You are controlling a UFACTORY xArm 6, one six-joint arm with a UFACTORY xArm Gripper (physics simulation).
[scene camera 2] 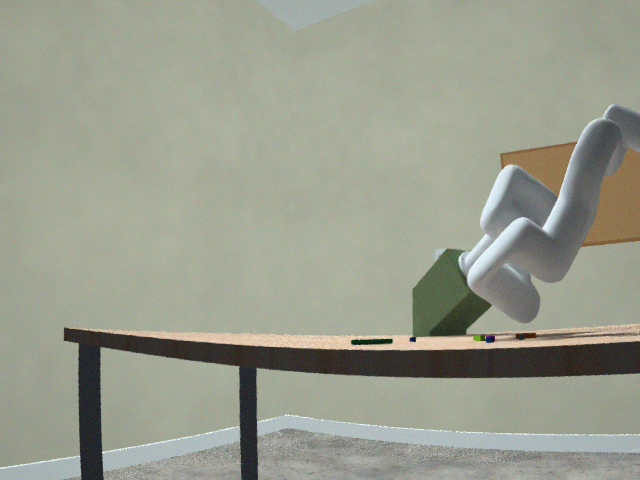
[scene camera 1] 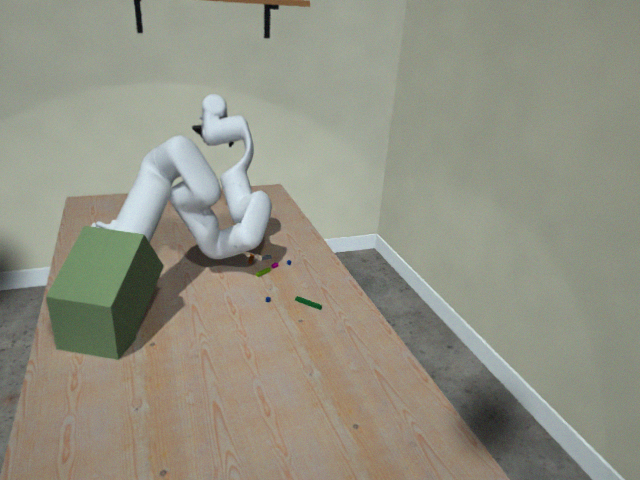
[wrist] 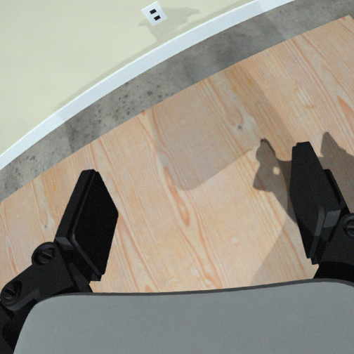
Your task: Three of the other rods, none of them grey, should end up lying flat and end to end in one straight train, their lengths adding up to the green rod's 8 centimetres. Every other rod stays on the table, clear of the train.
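Seen in the pictures: arm's base, origin of its link: [scene camera 1: 125,246].
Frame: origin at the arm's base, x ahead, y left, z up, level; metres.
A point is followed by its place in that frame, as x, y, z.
Note:
The long green rod [scene camera 1: 308,302] @[0.459, 0.022, -0.168] [scene camera 2: 371,341] @[0.464, 0.029, -0.171] lies flat on the table. A small blue rod [scene camera 1: 267,299] @[0.347, 0.035, -0.169] [scene camera 2: 412,339] @[0.353, 0.042, -0.172] lies to its left in scene camera 1. Farther back lie a lime rod [scene camera 1: 263,271] @[0.329, 0.182, -0.167] [scene camera 2: 478,337] @[0.341, 0.191, -0.170], a magenta rod [scene camera 1: 275,265] @[0.364, 0.225, -0.169], a second blue rod [scene camera 1: 288,262] @[0.404, 0.246, -0.169] [scene camera 2: 490,338] @[0.411, 0.254, -0.170], a grey rod [scene camera 1: 266,257] @[0.334, 0.274, -0.169] and an orange rod [scene camera 1: 251,259] @[0.288, 0.259, -0.169] [scene camera 2: 527,335] @[0.292, 0.273, -0.171], all apart from one another. My gripper [wrist: 196,180] is open and empty, high above the table's far part; no rod shows in the wrist view. In scene camera 1 the arm mostly hides it.
A big green block [scene camera 1: 85,325] @[-0.039, -0.195, -0.095] [scene camera 2: 439,304] @[0.055, -0.093, -0.088] stands at the arm's base, left of the rods in scene camera 1. The arm's elbow [scene camera 1: 232,242] @[0.242, 0.158, -0.061] hangs close behind the orange rod in that view. The wooden table [scene camera 1: 289,413] @[0.409, -0.369, -0.177] [wrist: 200,260] ends near a wall. A shelf [scene camera 2: 537,160] is on the wall.

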